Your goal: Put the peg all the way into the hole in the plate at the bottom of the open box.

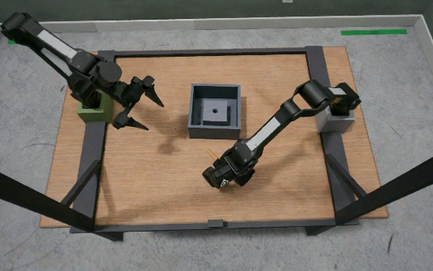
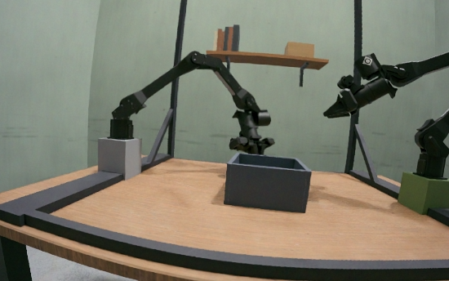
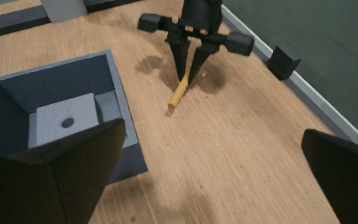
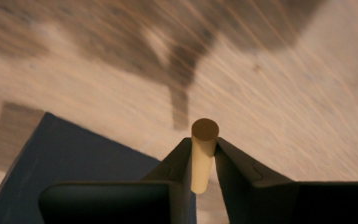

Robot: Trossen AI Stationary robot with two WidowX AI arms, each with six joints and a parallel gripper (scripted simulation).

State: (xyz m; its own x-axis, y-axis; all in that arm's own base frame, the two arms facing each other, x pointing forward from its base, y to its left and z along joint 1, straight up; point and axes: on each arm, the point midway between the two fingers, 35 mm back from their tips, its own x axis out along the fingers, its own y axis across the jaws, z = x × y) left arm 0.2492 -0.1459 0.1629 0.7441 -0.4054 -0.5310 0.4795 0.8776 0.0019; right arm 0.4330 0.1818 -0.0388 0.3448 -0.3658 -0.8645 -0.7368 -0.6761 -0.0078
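My right gripper is now 3 cm to the right of the peg, 3 cm short of it and 3 cm above it. From my right hand the other things lie so: grey plate 21 cm ahead, 3 cm to the left, 3 cm below; box 21 cm ahead, 5 cm below, 4 cm to the left.
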